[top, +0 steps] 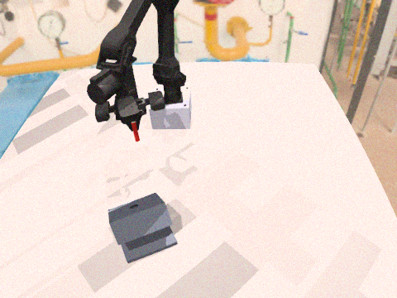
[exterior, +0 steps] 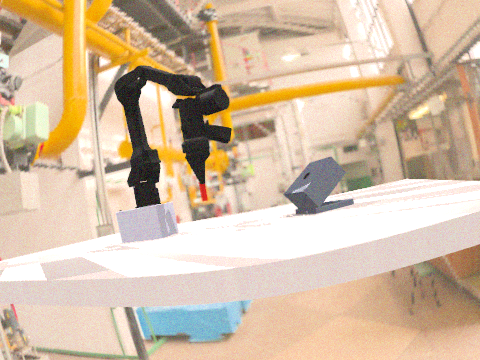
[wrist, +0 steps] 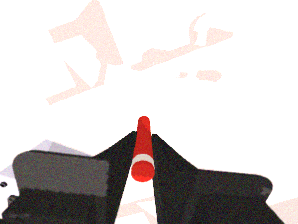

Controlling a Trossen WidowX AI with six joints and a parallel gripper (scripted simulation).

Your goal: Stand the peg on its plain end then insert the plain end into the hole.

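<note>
Now: gripper tip 26 cm short of the grey sloped panel, 5 cm above it and 2 cm to the right of it. Round my gripper tip: foot plate (28 cm ahead, 11 cm below, 2 cm to the left); red peg (2 cm above).
</note>
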